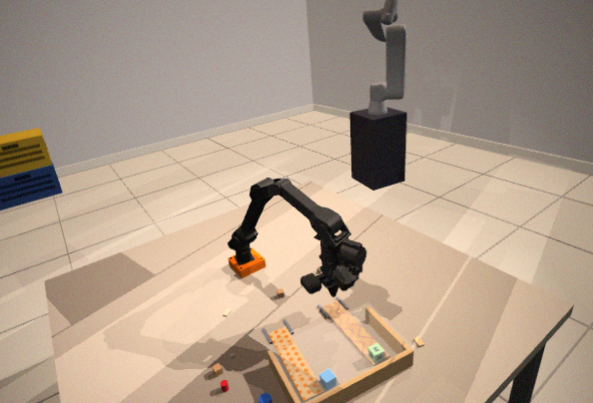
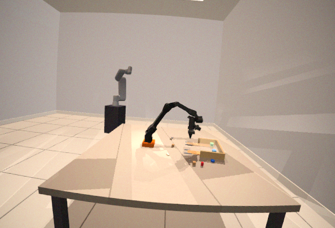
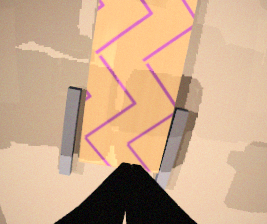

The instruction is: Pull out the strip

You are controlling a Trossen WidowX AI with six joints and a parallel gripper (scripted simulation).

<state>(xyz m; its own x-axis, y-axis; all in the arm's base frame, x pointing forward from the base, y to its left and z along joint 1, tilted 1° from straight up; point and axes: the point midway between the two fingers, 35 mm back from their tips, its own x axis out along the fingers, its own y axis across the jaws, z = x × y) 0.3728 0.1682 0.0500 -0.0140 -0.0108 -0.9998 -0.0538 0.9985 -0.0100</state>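
My gripper tip is now 100 mm short of the zigzag strip, 10 mm to the right of it and 50 mm above it. From my gripper tip the other things lie so: blue disc (180 mm ahead, 300 mm to the right, 50 mm below); then red cylinder (100 mm ahead, 380 mm to the right, 50 mm below).
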